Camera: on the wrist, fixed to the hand. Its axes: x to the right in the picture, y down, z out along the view.
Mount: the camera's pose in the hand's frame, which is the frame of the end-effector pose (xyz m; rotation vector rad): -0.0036 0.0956 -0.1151 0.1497 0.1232 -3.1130
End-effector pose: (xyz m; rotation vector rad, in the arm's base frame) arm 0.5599 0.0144 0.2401 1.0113 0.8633 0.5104
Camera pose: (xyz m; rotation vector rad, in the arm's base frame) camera 0.4650 0.1153 0.2969 -1.0123 1.4186 -2.1014
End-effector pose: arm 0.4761 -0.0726 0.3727 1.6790 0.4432 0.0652
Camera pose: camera 0.4629 0.0260 0.4845 0.4884 -2.3935 1.9523
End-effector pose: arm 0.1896 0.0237 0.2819 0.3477 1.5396 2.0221
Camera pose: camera 0.1055 -0.0868 0.3376 -1.2978 0.4047 -0.6557
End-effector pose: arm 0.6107 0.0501 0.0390 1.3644 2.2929 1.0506
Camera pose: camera 0.6102 0.0236 0.1863 -2.0947 1.3265 -0.4005
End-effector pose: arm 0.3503 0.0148 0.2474 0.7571 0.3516 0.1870
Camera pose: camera 0.2998 0.1554 0.2377 -0.3774 1.2247 -2.6999
